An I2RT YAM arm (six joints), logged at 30 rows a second.
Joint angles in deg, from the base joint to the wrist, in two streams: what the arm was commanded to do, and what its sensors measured. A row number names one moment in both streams.
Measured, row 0:
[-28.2, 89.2, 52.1, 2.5, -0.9, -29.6]
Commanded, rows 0 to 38:
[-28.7, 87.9, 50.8, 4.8, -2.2, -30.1]
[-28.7, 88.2, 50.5, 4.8, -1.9, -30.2]
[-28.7, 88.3, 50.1, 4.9, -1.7, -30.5]
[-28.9, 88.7, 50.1, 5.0, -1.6, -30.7]
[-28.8, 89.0, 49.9, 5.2, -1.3, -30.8]
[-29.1, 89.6, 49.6, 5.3, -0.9, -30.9]
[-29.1, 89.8, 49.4, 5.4, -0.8, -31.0]
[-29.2, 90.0, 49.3, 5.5, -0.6, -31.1]
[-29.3, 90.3, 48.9, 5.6, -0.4, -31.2]
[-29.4, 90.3, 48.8, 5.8, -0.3, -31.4]
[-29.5, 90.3, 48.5, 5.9, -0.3, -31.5]
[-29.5, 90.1, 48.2, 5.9, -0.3, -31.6]
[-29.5, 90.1, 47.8, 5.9, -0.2, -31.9]
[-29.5, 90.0, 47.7, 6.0, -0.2, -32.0]
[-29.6, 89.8, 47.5, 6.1, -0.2, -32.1]
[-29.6, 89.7, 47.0, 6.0, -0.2, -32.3]
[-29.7, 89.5, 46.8, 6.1, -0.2, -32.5]
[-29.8, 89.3, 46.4, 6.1, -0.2, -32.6]
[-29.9, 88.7, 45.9, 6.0, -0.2, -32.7]
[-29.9, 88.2, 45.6, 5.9, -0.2, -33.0]
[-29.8, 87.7, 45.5, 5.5, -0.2, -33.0]
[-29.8, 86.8, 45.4, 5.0, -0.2, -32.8]
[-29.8, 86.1, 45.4, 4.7, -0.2, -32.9]
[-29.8, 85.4, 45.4, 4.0, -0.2, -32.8]
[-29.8, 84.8, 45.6, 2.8, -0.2, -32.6]
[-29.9, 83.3, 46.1, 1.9, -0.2, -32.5]
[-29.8, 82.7, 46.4, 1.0, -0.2, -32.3]
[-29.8, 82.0, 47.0, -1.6, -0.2, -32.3]
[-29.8, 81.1, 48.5, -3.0, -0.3, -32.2]
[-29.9, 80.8, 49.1, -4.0, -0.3, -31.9]
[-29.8, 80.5, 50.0, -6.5, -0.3, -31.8]
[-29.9, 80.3, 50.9, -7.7, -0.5, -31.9]
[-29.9, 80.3, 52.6, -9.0, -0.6, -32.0]
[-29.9, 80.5, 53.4, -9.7, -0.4, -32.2]
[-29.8, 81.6, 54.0, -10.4, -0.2, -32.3]
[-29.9, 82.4, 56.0, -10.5, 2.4, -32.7]
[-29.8, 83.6, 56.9, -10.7, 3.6, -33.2]
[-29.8, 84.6, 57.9, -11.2, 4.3, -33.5]
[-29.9, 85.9, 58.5, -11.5, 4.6, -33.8]
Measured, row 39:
[-29.6, 83.4, 55.1, -8.8, 1.6, -32.9]
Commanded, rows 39 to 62:
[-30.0, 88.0, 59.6, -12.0, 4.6, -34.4]
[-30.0, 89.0, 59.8, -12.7, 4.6, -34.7]
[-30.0, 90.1, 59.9, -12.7, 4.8, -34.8]
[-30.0, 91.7, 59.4, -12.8, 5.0, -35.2]
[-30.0, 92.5, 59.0, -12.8, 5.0, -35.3]
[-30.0, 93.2, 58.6, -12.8, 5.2, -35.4]
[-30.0, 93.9, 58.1, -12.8, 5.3, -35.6]
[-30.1, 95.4, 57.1, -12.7, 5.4, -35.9]
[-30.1, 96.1, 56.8, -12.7, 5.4, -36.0]
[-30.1, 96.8, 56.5, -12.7, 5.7, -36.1]
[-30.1, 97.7, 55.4, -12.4, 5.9, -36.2]
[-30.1, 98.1, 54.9, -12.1, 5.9, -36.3]
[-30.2, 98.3, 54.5, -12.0, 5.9, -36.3]
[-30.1, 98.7, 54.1, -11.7, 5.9, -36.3]
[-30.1, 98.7, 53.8, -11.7, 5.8, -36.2]
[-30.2, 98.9, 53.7, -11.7, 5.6, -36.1]
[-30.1, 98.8, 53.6, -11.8, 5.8, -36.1]
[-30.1, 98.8, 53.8, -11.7, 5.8, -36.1]
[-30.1, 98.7, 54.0, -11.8, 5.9, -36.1]
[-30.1, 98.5, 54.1, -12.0, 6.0, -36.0]
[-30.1, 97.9, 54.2, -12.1, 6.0, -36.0]
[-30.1, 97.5, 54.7, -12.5, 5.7, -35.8]
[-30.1, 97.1, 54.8, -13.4, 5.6, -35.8]
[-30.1, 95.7, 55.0, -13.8, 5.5, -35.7]
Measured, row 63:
[-29.9, 98.5, 54.6, -11.0, 5.4, -35.9]
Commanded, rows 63 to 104:
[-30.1, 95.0, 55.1, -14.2, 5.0, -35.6]
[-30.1, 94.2, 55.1, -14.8, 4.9, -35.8]
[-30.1, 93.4, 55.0, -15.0, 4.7, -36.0]
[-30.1, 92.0, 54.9, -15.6, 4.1, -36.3]
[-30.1, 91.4, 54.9, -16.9, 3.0, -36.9]
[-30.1, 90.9, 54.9, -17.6, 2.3, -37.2]
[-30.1, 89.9, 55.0, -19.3, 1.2, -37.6]
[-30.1, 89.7, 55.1, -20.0, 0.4, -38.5]
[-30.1, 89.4, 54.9, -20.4, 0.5, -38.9]
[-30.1, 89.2, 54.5, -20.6, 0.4, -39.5]
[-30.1, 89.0, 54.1, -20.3, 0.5, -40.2]
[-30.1, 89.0, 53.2, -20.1, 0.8, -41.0]
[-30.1, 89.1, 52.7, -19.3, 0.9, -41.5]
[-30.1, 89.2, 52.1, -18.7, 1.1, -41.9]
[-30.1, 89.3, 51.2, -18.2, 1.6, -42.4]
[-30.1, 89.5, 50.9, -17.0, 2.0, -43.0]
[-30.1, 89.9, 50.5, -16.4, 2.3, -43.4]
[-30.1, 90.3, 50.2, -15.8, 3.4, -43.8]
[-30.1, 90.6, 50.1, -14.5, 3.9, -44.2]
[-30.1, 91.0, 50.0, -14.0, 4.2, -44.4]
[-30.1, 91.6, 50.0, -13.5, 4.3, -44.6]
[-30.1, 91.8, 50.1, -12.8, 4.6, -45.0]
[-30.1, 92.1, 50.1, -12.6, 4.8, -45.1]
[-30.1, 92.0, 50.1, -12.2, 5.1, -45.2]
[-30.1, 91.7, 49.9, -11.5, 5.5, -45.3]
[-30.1, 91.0, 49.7, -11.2, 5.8, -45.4]
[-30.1, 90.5, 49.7, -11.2, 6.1, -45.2]
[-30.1, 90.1, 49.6, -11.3, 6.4, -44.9]
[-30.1, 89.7, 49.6, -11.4, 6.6, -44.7]
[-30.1, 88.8, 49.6, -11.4, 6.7, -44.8]
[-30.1, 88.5, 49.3, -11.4, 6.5, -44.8]
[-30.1, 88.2, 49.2, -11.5, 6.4, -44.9]
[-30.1, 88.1, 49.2, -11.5, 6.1, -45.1]
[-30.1, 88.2, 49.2, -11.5, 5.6, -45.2]
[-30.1, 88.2, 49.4, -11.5, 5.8, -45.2]
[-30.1, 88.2, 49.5, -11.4, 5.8, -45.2]
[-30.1, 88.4, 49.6, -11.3, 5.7, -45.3]
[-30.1, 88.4, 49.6, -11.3, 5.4, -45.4]
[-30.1, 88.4, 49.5, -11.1, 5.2, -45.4]
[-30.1, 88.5, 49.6, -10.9, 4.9, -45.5]
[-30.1, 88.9, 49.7, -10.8, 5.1, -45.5]
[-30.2, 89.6, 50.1, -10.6, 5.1, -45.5]
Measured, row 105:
[-30.0, 90.2, 49.4, -13.0, 5.2, -44.9]
